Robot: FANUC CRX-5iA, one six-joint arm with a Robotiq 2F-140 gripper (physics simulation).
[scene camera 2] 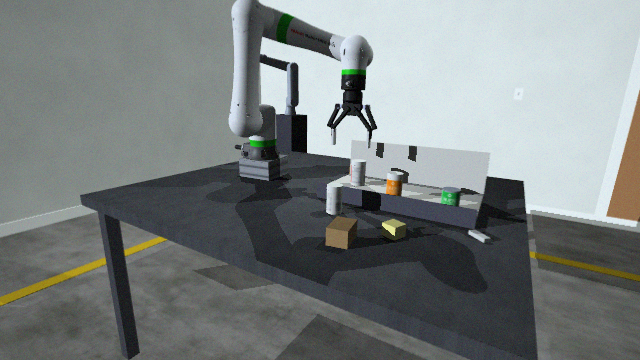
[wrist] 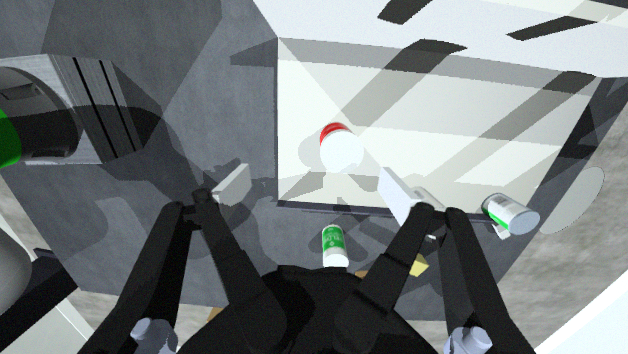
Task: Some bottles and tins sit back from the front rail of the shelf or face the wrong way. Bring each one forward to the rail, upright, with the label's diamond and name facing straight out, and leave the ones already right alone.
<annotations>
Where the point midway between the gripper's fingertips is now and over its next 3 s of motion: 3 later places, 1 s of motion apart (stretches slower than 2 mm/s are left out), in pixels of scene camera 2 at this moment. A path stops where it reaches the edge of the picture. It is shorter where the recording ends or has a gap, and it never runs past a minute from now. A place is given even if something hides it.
The gripper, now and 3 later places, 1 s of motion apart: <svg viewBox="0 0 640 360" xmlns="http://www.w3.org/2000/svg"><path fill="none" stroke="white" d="M350 146L358 158L357 172L357 172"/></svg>
</annotations>
